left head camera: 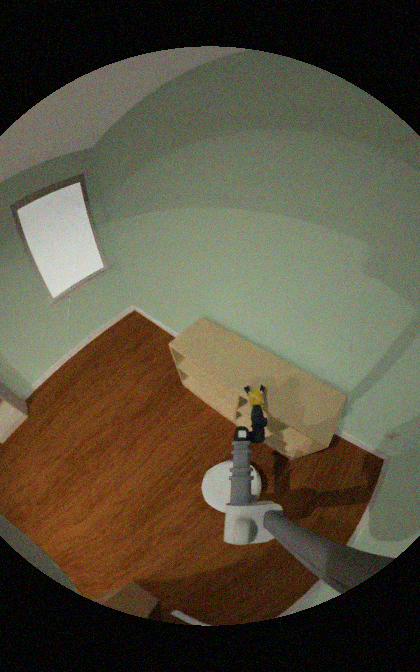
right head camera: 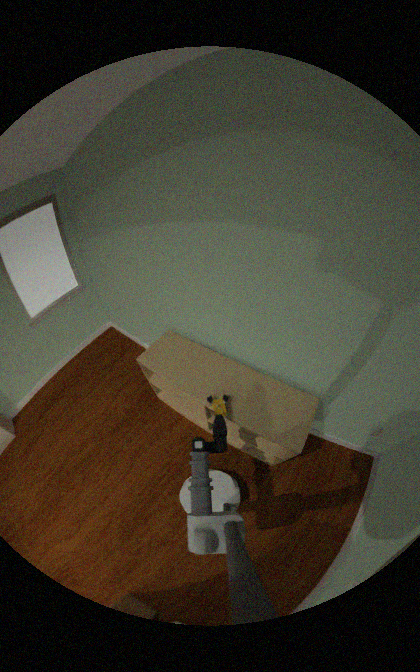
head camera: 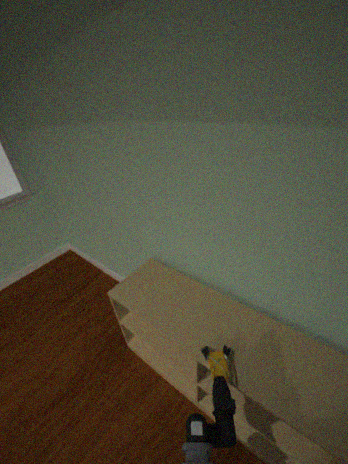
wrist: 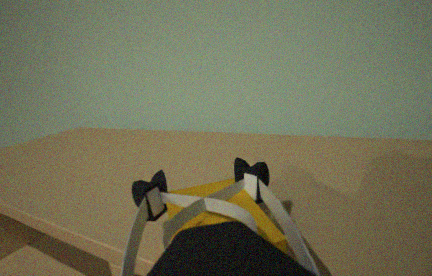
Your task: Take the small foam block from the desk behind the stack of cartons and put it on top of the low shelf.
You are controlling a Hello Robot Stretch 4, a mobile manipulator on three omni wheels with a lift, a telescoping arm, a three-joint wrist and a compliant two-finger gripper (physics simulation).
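Frame: origin at the robot's base, x ahead, y left, z up, level; millimetres.
Seen in the pictures: gripper, between the fingertips: [head camera: 215, 346] [wrist: 201, 179].
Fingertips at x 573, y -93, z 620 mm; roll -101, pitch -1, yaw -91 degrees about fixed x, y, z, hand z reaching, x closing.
A point is followed by its place in that frame.
The low shelf [head camera: 165, 295] {x 881, y 141, z 582 mm} [left head camera: 215, 345] [right head camera: 185, 355] [wrist: 75, 165] {x 797, y 116, z 582 mm} is light wood, stands against the green wall and has a flat top and open compartments in front. My gripper [head camera: 216, 350] {x 573, y -93, z 620 mm} [left head camera: 255, 388] [right head camera: 218, 398] [wrist: 201, 179] {x 573, y -93, z 620 mm} is shut on the yellow foam block [head camera: 217, 364] {x 495, y -92, z 629 mm} [left head camera: 256, 398] [right head camera: 219, 406] [wrist: 262, 220] {x 481, y -124, z 627 mm}, partly hidden behind the finger straps. Gripper and block are over the shelf top, near its front edge. Shadows fall on the top to their right. I cannot tell the gap below the block. The desk cannot be made out.
The green wall [head camera: 200, 200] {x 1021, y -63, z 1077 mm} [wrist: 215, 65] {x 947, y -163, z 721 mm} rises behind the shelf. A brown box-like thing [left head camera: 129, 599] shows at the bottom of the left head view. A pale wooden piece [left head camera: 10, 417] stands at the far left. The white round base [left head camera: 215, 485] is below the arm.
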